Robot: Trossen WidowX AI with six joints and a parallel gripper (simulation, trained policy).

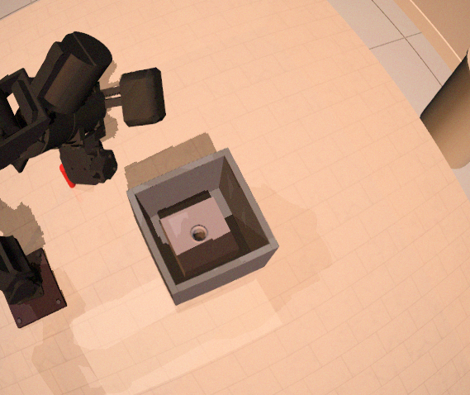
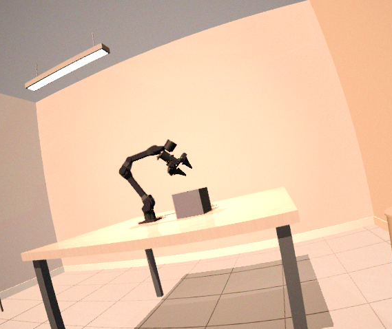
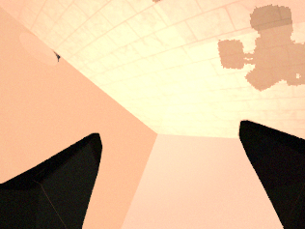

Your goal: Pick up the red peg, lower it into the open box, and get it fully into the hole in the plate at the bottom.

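My gripper tip is 13 cm past the red peg, 2 cm to the right of it and 21 cm above it. The rest, counted from my gripper tip: plate 5 cm ahead, 16 cm to the right, 21 cm below.
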